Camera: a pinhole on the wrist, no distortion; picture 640 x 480 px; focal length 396.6 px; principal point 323.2 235.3 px. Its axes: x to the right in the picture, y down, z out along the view. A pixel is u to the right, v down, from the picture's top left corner.
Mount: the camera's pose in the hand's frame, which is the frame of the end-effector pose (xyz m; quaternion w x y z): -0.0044 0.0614 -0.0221 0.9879 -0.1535 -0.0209 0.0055
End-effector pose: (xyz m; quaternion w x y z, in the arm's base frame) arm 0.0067 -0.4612 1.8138 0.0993 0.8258 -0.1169 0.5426
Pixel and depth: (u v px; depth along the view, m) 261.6 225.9 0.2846
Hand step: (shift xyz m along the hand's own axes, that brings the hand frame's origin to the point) -0.0608 0.1405 0.2491
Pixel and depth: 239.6 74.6 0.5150
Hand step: -0.1341 0.0168 0.5272
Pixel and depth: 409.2 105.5 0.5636
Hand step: 0.0943 0.0586 0.5753
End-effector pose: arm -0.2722 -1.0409 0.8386 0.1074 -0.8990 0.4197 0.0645
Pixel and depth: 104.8 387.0 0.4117
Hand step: -0.2493 0.3323 0.3131
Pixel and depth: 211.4 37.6 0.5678
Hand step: -0.1875 -0.0390 0.5980
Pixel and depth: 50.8 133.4 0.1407
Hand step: -0.1068 0.0679 0.1190
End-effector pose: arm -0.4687 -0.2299 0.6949 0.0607 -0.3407 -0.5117 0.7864
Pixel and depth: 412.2 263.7 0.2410
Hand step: 0.0392 0.1518 0.2042
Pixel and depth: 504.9 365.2 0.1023
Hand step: 0.0379 0.1251 0.0670
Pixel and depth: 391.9 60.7 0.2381
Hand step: 0.0270 0.0344 0.2380
